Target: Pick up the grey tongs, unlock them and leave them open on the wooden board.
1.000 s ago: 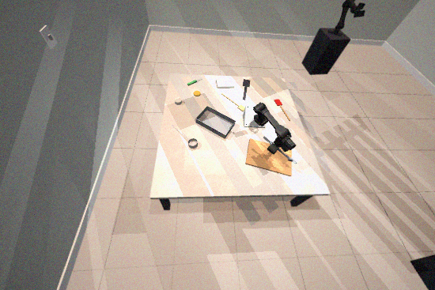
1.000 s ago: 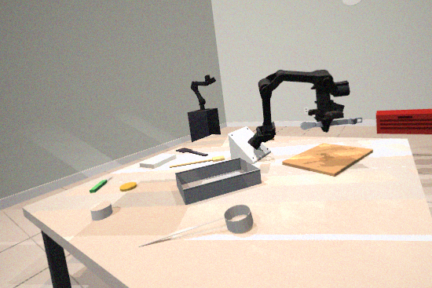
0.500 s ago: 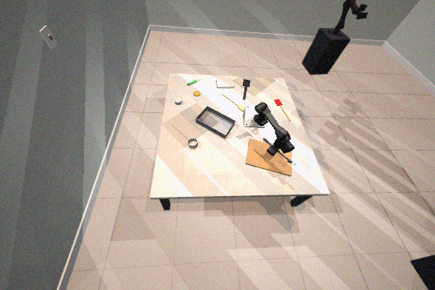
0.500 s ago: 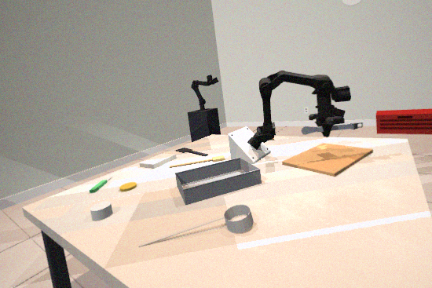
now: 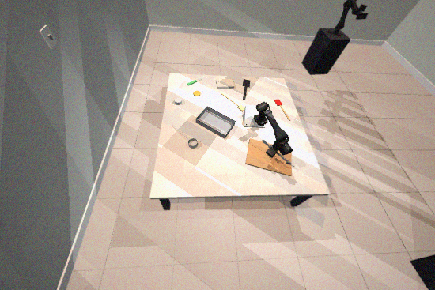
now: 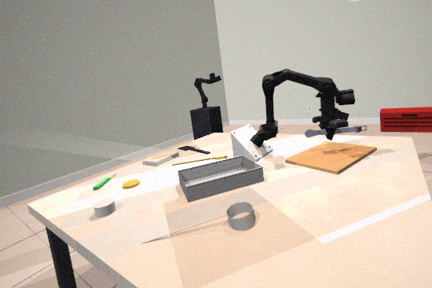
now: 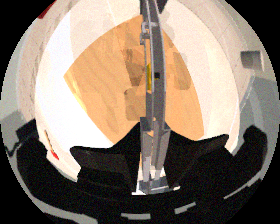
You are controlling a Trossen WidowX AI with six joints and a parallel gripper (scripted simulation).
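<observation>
My gripper tip is now 7 cm above the wooden board. The rest, counted from my gripper tip: flat grey block 89 cm to the right, 19 cm ahead, 6 cm below; grey roasting tin 39 cm ahead, 38 cm to the right, 5 cm below; yellow disc 77 cm to the right, 51 cm ahead, 7 cm below.
</observation>
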